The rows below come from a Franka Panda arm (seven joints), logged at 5 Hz.
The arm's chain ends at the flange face. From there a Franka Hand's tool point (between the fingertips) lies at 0.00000 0.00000 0.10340 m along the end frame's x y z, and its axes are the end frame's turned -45 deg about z.
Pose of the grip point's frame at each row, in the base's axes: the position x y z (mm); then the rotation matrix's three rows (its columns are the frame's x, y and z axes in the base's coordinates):
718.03, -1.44, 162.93; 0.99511, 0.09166, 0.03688; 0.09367, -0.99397, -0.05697; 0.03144, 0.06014, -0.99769
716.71, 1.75, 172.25; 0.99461, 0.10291, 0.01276; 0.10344, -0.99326, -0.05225; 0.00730, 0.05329, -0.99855
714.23, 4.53, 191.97; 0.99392, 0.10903, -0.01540; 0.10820, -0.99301, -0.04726; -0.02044, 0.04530, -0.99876
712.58, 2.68, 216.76; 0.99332, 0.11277, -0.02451; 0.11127, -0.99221, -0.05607; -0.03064, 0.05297, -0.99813
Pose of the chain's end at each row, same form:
714.22, 4.45, 266.09; 0.76846, -0.63884, 0.03688; -0.63661, -0.76908, -0.05697; 0.06476, 0.02029, -0.99769
715.39, 7.15, 275.50; 0.77606, -0.63053, 0.01276; -0.62920, -0.77548, -0.05225; 0.04284, 0.03252, -0.99855
715.82, 9.42, 295.24; 0.77990, -0.62571, -0.01540; -0.62566, -0.77867, -0.04726; 0.01758, 0.04649, -0.99876
715.11, 8.48, 319.97; 0.78212, -0.62264, -0.02451; -0.62292, -0.78028, -0.05607; 0.01579, 0.05912, -0.99813

